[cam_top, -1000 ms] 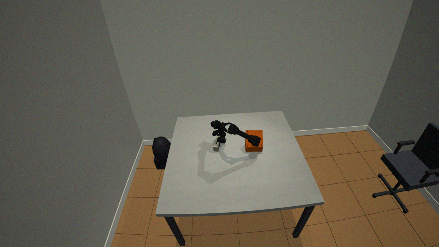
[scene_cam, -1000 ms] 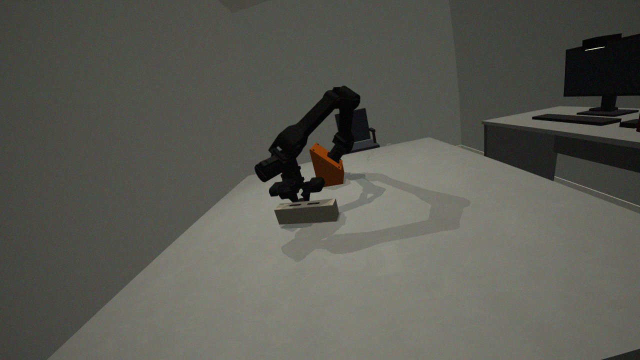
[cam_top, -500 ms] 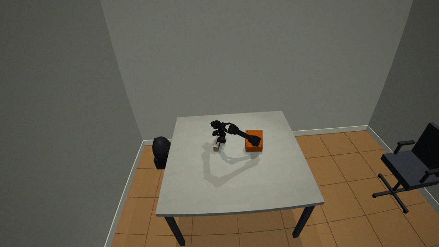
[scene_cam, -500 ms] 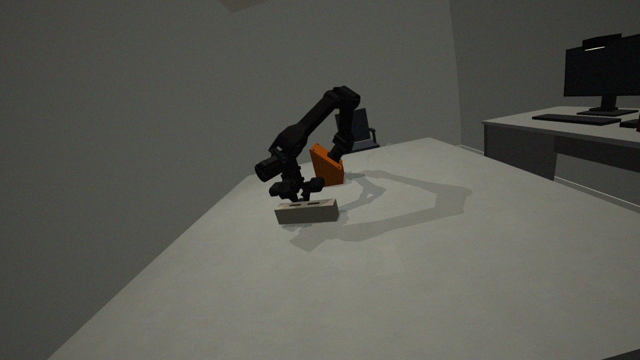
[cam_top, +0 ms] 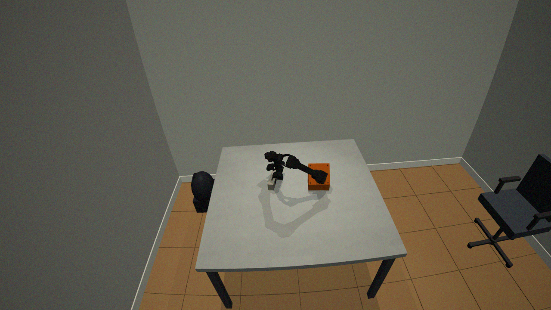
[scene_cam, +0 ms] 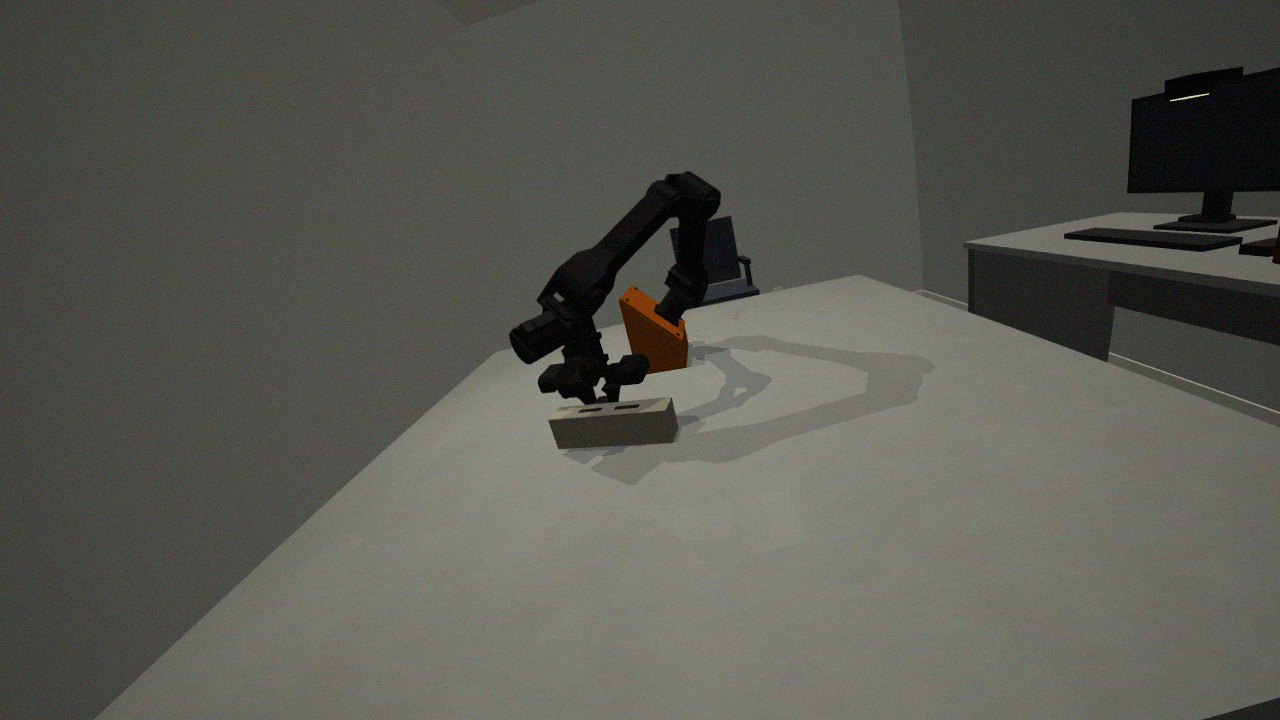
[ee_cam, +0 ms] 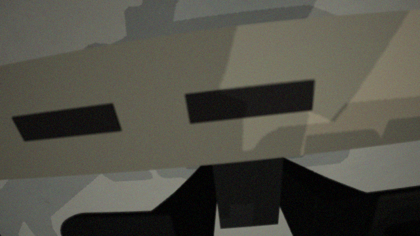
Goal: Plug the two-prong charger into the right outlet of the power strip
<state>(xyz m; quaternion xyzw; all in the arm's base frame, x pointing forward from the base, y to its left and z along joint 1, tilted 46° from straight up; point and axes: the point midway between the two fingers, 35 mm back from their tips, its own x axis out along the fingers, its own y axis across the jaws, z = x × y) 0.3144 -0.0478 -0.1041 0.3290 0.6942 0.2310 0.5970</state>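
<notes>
My gripper tip is 20 mm short of the two-prong charger and 10 mm below it.
</notes>
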